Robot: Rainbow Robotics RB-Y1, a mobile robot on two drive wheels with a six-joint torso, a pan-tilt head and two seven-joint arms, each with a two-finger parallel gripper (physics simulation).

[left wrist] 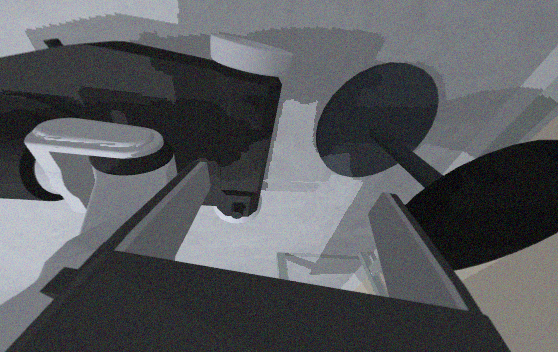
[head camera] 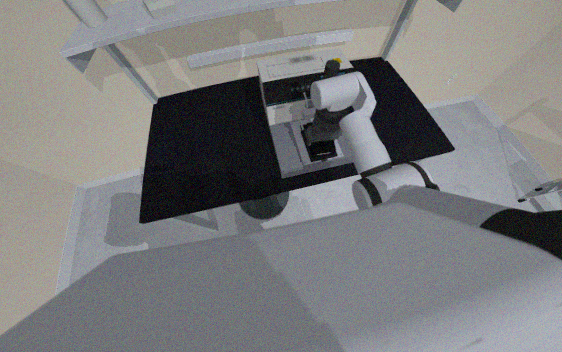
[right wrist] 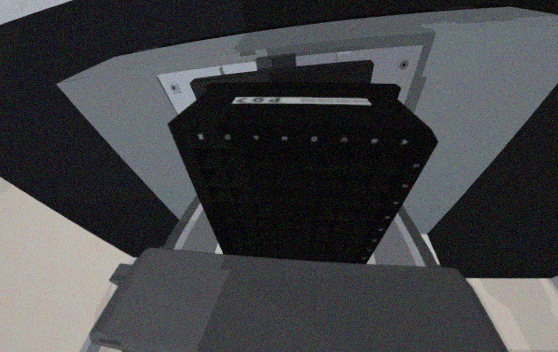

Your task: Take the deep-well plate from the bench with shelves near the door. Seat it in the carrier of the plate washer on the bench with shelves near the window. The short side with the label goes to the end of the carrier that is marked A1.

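Places are measured from the robot's base along level axes (x left, y ahead, z down), in millimetres.
Pixels of known places: left gripper, between the fingertips: (left wrist: 291,189); right gripper, between the fingertips: (head camera: 319,142) (right wrist: 296,181).
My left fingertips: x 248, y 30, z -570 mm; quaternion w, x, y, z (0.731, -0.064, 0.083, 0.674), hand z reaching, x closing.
Note:
For each thing: its top centre in the pictures, then the offset to it from my left fingertips. "spot": a spot on its surface instead. Level surfaces: height alone.
- black deep-well plate, centre of its top: (right wrist: 292,257) (head camera: 321,134) dx -462, dy +330, dz -372 mm
- carrier, a spot on its surface: (right wrist: 407,80) spot: dx -391, dy +285, dz -275 mm
- plate washer, a spot on its surface: (head camera: 280,71) spot: dx -362, dy +581, dz -463 mm
- black-topped bench, height of its surface: dz -193 mm
The black deep-well plate (head camera: 322,151) (right wrist: 300,170) is between the fingers of my right gripper (head camera: 324,134) (right wrist: 296,181). Its short side with the P07 label is at the top in the right wrist view. It is over the carrier (head camera: 301,150) (right wrist: 407,80), whose pale surface and part of a dark recess show beyond the label side. The plate hides the rest; the A1 mark does not show, and I cannot tell how much height is between them. The plate washer (head camera: 280,71) stands on the black-topped bench (head camera: 210,150). My left gripper (left wrist: 291,188) is open and empty, low over the floor.
A shelf (head camera: 200,22) spans above the bench, with uprights at both sides. A stool (head camera: 265,206) (left wrist: 490,205) stands at the bench's front edge; its round dark foot (left wrist: 377,120) is on the floor. The robot's dark base (left wrist: 235,115) lies beside my left gripper.

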